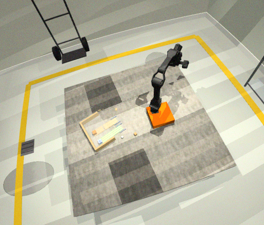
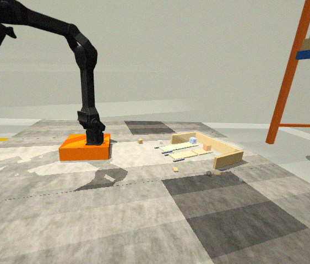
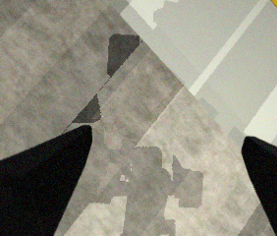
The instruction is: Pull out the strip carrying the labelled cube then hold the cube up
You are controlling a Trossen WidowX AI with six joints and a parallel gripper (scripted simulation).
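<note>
Now: gripper tip 59 cm short of the white block, 44 cm to the right of it and 27 cm above it. Also, from my gripper tip: brown cube: 48 cm ahead, 43 cm to the left, 27 cm below.
</note>
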